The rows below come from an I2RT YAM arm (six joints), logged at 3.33 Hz.
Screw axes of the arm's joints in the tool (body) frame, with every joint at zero. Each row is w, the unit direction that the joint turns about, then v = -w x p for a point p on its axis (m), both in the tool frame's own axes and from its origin. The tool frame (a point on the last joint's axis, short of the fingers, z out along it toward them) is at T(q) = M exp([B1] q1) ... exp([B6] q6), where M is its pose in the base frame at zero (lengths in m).
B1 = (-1, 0, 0, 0, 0.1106, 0)
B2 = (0, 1, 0, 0.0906, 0, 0.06)
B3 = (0, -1, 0, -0.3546, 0, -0.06)
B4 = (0, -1, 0, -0.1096, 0, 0)
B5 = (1, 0, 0, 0, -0.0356, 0)
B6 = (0, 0, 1, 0, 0, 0)
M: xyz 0.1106 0 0.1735 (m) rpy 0 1.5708 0 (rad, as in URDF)
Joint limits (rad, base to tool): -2.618..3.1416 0..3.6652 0..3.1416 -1.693..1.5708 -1.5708..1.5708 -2.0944..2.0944
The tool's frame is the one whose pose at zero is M.
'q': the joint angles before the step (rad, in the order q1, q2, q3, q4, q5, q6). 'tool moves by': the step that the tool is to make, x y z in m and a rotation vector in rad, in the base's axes. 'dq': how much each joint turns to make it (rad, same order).
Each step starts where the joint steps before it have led.
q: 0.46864 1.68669 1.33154 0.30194 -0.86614 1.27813
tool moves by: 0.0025 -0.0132 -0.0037 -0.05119 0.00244 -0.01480
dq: -0.03360 -0.01411 0.00018 -0.09441 -0.01453 -0.07248
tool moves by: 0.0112 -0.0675 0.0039 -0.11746 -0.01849 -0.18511
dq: -0.17275 -0.06188 0.00755 -0.22239 0.03668 -0.17127
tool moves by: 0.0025 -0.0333 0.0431 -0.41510 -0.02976 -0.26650
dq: -0.06117 0.02861 0.32453 -0.59047 0.36420 -0.36095
